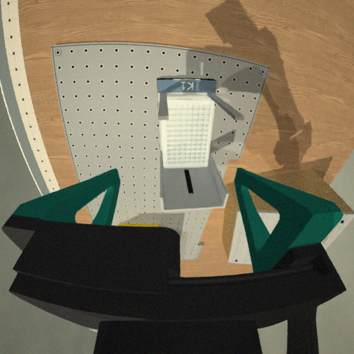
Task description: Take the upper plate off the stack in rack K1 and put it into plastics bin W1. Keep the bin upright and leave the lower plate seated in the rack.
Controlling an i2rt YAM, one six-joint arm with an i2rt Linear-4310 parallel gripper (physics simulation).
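Rack K1 [187, 86] stands on the perforated board, its blue label at the top and its grey sloped tray with a black slot toward the gripper. A white plate [186, 132] with a grid of wells lies in the rack, top face up; the lower plate cannot be made out beneath it. My gripper [176, 174] is open, with its green fingers far apart and nothing between them, above and on the near side of the rack. A yellow strip of plastics bin W1 [138, 225] shows at the lower left, mostly hidden behind the gripper's black body.
The grey perforated board [102, 100] lies on the wooden table [125, 20]. A wooden box [295, 187] with a pale front stands at the right, partly behind the right finger. A pale perforated strip [20, 90] runs along the left. The arm's shadow falls at the upper right.
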